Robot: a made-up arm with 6 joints. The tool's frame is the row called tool.
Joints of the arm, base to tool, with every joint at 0 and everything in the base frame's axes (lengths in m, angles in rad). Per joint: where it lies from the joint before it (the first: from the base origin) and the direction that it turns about. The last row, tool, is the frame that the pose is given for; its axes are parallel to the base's.
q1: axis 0 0 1 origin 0.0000 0.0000 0.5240
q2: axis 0 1 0 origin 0.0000 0.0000 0.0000
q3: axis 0 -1 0 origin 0.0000 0.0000 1.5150
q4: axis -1 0 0 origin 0.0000 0.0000 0.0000
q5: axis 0 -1 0 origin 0.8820 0.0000 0.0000
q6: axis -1 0 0 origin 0.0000 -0.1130 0.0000
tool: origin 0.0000 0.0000 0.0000
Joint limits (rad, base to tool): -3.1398..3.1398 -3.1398..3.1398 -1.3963..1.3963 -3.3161..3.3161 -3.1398..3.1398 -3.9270..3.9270
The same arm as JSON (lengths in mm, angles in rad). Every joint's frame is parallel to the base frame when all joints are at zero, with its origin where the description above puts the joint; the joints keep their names.
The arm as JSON. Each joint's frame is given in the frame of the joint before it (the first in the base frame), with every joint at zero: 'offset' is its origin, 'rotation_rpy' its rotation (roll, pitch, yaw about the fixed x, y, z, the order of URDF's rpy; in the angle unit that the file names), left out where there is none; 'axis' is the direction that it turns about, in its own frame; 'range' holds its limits. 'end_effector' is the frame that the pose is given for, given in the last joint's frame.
{"length_unit": "mm", "angle_unit": "rad", "chain": [{"id": "q1", "offset": [0.0, 0.0, 524.0], "axis": "+z", "range": [-3.1398, 3.1398]}, {"id": "q2", "offset": [0.0, 0.0, 0.0], "axis": "+y", "range": [-3.1398, 3.1398]}, {"id": "q3", "offset": [0.0, 0.0, 1515.0], "axis": "-y", "range": [-1.3963, 1.3963]}, {"id": "q4", "offset": [0.0, 0.0, 0.0], "axis": "-x", "range": [-3.3161, 3.3161]}, {"id": "q5", "offset": [882.0, 0.0, 0.0], "axis": "-y", "range": [-3.1398, 3.1398]}, {"id": "q6", "offset": [0.0, -113.0, 0.0], "axis": "-x", "range": [-3.927, 3.927]}], "end_effector": {"offset": [0.0, 0.0, 0.0]}}
